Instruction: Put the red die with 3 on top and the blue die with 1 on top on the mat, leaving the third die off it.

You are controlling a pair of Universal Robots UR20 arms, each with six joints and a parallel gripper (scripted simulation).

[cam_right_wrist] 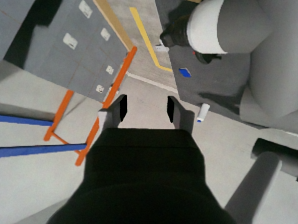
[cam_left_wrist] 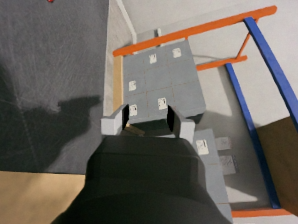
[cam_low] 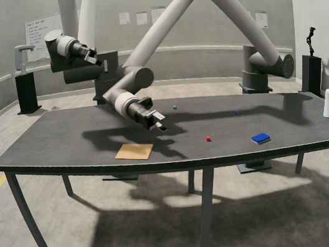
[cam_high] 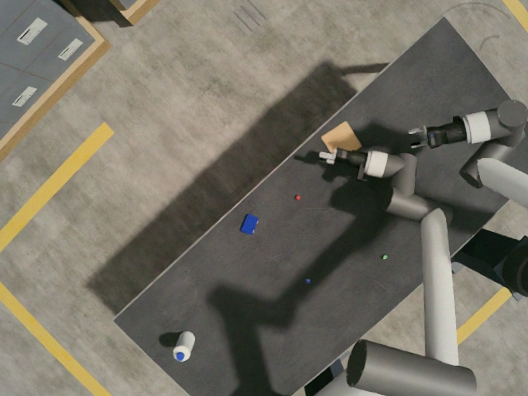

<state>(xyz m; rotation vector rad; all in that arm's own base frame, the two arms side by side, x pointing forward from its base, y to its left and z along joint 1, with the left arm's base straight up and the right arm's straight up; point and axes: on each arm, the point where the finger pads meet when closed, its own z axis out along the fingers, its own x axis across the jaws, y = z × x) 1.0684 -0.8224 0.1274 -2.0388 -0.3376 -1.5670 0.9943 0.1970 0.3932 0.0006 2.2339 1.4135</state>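
My right hand is 44 cm past the green die, 39 cm above it and 33 cm to the right of it. Round my right hand: tan mat: 39 cm below, 16 cm to the left, 13 cm ahead; blue die: 69 cm to the left, 39 cm below, 30 cm behind; red die: 48 cm to the left, 39 cm below, 5 cm ahead.
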